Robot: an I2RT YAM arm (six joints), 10 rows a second.
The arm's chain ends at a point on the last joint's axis. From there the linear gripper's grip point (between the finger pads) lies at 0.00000 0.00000 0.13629 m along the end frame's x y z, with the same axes.
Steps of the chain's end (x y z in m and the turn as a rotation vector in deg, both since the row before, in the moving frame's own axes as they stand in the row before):
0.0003 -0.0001 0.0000 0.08 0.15 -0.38
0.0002 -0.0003 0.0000 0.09 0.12 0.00
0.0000 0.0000 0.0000 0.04 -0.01 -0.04
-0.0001 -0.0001 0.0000 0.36 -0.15 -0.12
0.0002 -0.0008 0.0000 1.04 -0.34 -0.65
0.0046 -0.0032 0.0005 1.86 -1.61 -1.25
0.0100 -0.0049 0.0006 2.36 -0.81 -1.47
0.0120 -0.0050 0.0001 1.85 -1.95 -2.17
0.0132 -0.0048 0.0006 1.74 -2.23 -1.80
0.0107 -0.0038 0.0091 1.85 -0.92 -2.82
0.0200 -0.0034 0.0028 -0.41 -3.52 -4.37
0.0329 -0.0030 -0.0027 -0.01 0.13 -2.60
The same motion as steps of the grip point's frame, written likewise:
0.0007 -0.0003 0.0000 0.08 0.15 -0.38
0.0005 -0.0005 0.0000 0.09 0.12 0.00
0.0000 -0.0001 0.0000 0.04 -0.01 -0.04
-0.0005 -0.0010 0.0000 0.36 -0.15 -0.12
-0.0006 -0.0033 0.0000 1.04 -0.34 -0.65
0.0007 -0.0076 0.0004 1.86 -1.61 -1.25
0.0080 -0.0105 0.0005 2.36 -0.81 -1.47
0.0073 -0.0093 0.0000 1.85 -1.95 -2.17
0.0078 -0.0089 0.0004 1.74 -2.23 -1.80
0.0084 -0.0081 0.0090 1.85 -0.92 -2.82
0.0117 -0.0021 0.0025 -0.41 -3.52 -4.37
0.0332 -0.0030 -0.0027 -0.01 0.13 -2.60

